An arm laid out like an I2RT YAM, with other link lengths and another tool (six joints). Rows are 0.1 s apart.
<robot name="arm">
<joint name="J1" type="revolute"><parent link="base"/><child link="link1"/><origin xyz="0 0 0.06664"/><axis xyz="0 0 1"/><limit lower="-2.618" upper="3.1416"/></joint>
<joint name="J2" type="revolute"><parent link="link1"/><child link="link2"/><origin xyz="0.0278 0.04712 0.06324"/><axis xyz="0 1 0"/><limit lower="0" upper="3.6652"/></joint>
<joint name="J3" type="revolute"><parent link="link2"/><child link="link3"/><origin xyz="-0.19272 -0.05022 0"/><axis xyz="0 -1 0"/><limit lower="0" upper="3.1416"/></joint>
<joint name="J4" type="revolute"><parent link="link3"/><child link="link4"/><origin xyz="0.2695 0.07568 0.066"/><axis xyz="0 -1 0"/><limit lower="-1.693" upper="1.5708"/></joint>
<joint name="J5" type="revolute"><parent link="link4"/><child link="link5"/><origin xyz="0.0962 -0.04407 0.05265"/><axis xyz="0 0 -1"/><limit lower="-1.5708" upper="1.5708"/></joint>
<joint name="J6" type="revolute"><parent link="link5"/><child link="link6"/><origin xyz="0.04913 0 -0.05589"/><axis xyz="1 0 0"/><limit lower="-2.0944" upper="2.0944"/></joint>
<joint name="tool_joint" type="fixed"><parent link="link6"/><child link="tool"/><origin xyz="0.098 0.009 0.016" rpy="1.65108 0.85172 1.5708"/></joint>
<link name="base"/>
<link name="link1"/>
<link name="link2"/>
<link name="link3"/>
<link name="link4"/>
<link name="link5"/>
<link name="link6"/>
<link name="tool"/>
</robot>
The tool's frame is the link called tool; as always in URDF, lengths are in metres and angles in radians.
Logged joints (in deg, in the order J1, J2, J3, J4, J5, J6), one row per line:
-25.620 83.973 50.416 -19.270 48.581 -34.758
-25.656 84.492 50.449 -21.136 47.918 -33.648
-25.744 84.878 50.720 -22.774 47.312 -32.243
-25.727 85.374 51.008 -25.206 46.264 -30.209
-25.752 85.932 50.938 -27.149 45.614 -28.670
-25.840 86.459 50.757 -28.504 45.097 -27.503
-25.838 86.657 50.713 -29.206 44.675 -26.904
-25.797 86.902 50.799 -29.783 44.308 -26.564
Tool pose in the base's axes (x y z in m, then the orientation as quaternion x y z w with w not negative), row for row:
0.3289 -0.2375 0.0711 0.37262 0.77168 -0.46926 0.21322
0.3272 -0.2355 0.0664 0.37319 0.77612 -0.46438 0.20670
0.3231 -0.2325 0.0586 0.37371 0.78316 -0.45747 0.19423
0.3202 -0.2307 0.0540 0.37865 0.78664 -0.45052 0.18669
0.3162 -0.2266 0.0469 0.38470 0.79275 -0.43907 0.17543
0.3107 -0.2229 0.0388 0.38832 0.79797 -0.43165 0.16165
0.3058 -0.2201 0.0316 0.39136 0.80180 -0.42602 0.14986
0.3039 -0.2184 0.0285 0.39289 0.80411 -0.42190 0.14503
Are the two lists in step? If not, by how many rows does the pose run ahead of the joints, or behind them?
The pose runs 1 row behind the joints: the pose in row i belongs to the joints in row i - 1.
